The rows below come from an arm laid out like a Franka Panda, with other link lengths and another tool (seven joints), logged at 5 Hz.
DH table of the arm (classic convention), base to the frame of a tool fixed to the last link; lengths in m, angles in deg. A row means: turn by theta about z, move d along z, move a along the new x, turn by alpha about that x. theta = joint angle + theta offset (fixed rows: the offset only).
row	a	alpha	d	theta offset
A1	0	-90	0.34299	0
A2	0	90	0	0
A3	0.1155	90	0.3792	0
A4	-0.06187	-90	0	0
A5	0	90	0.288	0
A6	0.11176	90	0	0
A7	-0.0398	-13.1	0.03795	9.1
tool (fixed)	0	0	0.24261	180
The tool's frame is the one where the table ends.
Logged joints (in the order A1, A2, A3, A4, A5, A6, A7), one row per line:
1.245 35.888 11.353 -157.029 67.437 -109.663 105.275
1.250 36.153 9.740 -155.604 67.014 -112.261 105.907
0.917 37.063 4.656 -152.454 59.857 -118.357 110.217
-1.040 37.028 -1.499 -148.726 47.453 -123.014 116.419
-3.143 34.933 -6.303 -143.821 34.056 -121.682 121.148
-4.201 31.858 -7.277 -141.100 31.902 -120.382 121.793
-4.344 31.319 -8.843 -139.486 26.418 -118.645 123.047
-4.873 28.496 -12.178 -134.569 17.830 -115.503 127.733
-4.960 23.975 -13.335 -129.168 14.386 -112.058 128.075
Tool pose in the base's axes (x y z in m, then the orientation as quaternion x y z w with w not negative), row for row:
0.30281 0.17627 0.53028 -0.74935 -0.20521 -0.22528 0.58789
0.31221 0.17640 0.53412 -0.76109 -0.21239 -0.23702 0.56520
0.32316 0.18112 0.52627 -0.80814 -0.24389 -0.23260 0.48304
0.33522 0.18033 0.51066 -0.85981 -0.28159 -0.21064 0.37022
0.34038 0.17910 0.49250 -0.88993 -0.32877 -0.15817 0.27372
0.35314 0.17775 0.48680 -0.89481 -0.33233 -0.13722 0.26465
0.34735 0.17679 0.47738 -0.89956 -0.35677 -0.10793 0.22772
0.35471 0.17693 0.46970 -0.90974 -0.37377 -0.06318 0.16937
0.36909 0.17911 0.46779 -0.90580 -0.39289 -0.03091 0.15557
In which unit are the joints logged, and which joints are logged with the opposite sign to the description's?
The joints are logged in degrees. Opposite sign: A2, A3, A6.
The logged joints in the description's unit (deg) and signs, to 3 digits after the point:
1.245 -35.888 -11.353 -157.029 67.437 109.663 105.275
1.250 -36.153 -9.740 -155.604 67.014 112.261 105.907
0.917 -37.063 -4.656 -152.454 59.857 118.357 110.217
-1.040 -37.028 1.499 -148.726 47.453 123.014 116.419
-3.143 -34.933 6.303 -143.821 34.056 121.682 121.148
-4.201 -31.858 7.277 -141.100 31.902 120.382 121.793
-4.344 -31.319 8.843 -139.486 26.418 118.645 123.047
-4.873 -28.496 12.178 -134.569 17.830 115.503 127.733
-4.960 -23.975 13.335 -129.168 14.386 112.058 128.075

